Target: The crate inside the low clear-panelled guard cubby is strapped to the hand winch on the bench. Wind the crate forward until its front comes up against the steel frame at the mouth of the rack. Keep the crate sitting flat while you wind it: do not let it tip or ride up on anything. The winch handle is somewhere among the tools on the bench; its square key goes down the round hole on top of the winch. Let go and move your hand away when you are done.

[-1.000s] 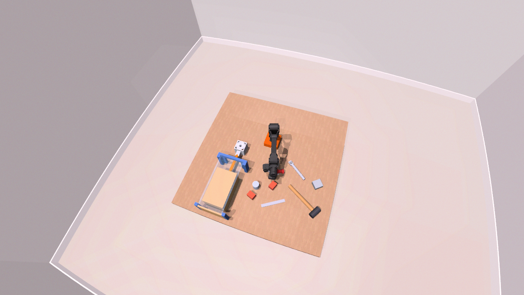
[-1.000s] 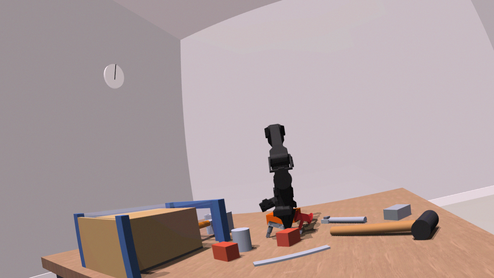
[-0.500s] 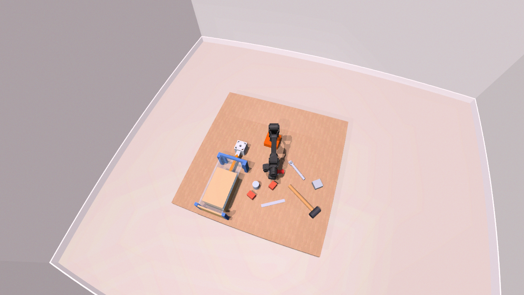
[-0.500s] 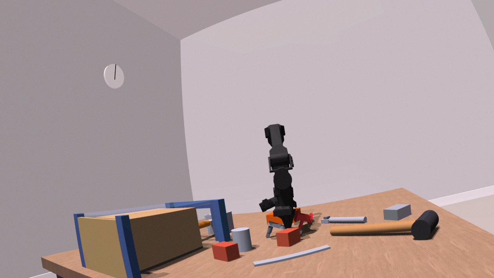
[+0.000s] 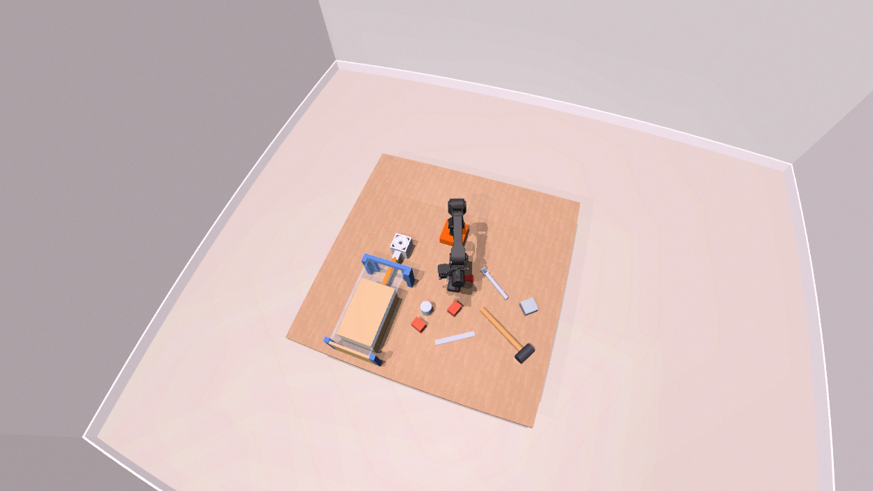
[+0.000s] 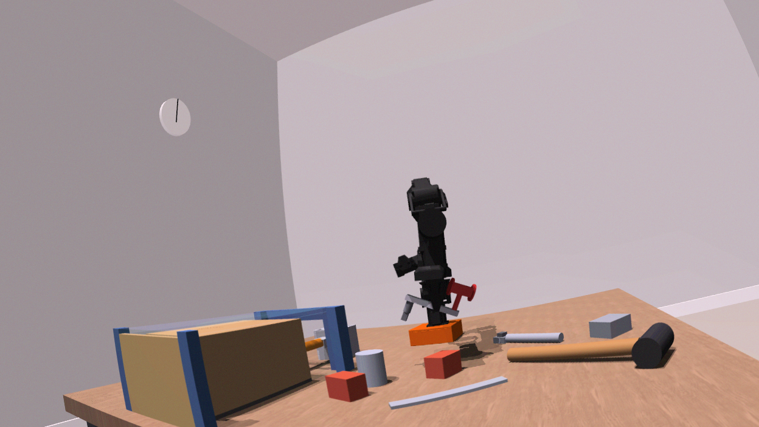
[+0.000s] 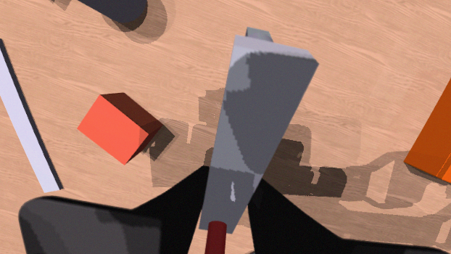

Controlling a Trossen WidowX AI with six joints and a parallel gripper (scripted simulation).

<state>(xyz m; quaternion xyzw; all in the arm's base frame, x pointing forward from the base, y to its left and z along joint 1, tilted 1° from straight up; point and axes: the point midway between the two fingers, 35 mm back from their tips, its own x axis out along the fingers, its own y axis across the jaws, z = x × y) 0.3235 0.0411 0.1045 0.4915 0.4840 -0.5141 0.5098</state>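
Now: the red knob 5 cm to the left of my gripper tip and 3 cm above it. Also, from my gripper tip: grey winch handle: 1 cm to the left, 2 cm above; then flat grey bar: 26 cm ahead, 3 cm to the left, 12 cm below; then blue frame bar: 3 cm behind, 35 cm to the right, 2 cm below.
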